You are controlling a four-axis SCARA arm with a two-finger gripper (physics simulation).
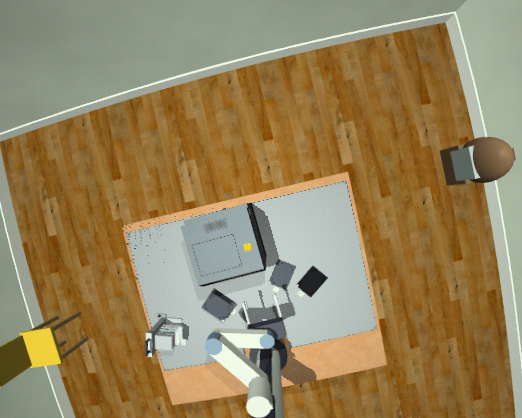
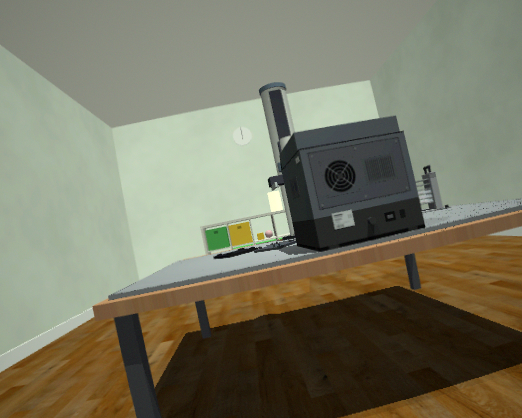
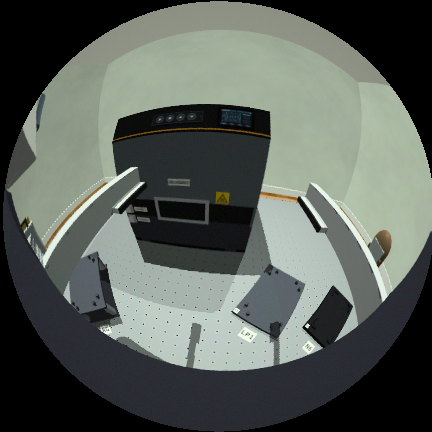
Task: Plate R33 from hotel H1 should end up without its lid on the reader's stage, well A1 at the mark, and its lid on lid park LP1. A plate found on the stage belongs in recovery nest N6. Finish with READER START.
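Frame: origin at the arm's base, x ahead, y left, z up, level; metres.
Seen in the pictures: gripper, fingertip midpoint: (image 1: 258,298) (image 3: 222,178); arm's base, link origin: (image 1: 268,354).
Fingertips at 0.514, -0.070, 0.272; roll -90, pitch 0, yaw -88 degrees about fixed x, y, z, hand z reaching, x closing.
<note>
Pixels of each thing's top centre, then the offset from my fingertips to it, as dx, dy, dz.
- reader, top centre: (image 3: 196,110) (image 2: 331,137) (image 1: 222,248) +0.306, +0.100, +0.089
- Lid park LP1, top centre: (image 3: 276,295) (image 2: 275,242) (image 1: 282,275) +0.005, -0.138, -0.240
- Recovery nest N6, top centre: (image 3: 334,314) (image 2: 235,250) (image 1: 312,282) -0.079, -0.309, -0.242
My gripper (image 1: 259,299) (image 3: 222,178) is open and empty, in front of the reader, its two fingers wide apart. The reader (image 1: 225,255) (image 2: 360,175) (image 3: 192,165) is a grey and black box; its framed front slot (image 3: 181,210) is dark and no stage shows outside it. Hotel H1 (image 1: 164,341) (image 2: 434,191) (image 3: 35,244) holds several pale plates at the table's left; I cannot tell which is R33. Lid park LP1 (image 1: 282,274) (image 3: 272,300) is a bare grey block. Recovery nest N6 (image 1: 312,281) (image 3: 330,315) is black, with no plate showing on it.
A grey raised stand (image 1: 219,304) (image 3: 89,290) is left of the gripper, between hotel and reader. The arm (image 1: 240,362) folds back to its column (image 2: 275,112). A wooden-edged table (image 1: 367,350) (image 2: 300,281) bears everything. A yellow forked object (image 1: 42,346) is beyond its left side.
</note>
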